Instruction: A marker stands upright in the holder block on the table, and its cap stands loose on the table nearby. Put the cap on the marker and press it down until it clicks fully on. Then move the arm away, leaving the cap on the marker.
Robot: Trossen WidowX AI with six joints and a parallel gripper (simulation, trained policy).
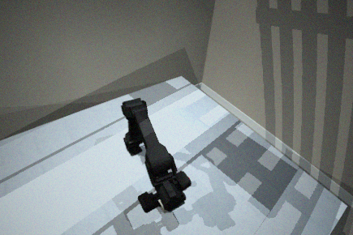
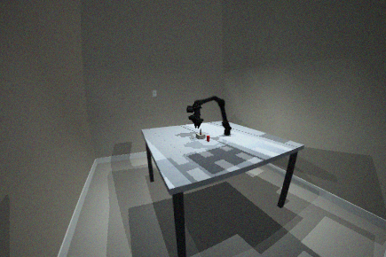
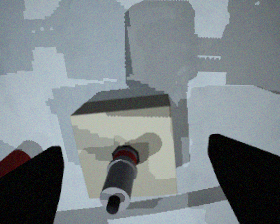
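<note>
The marker is 30 mm behind my gripper tip, 20 mm to the left of it and 20 mm below it. Also, from my gripper tip: red cap 130 mm to the left, 70 mm below, 50 mm behind; beige holder block 80 mm below, 30 mm behind, 20 mm to the left.
</note>
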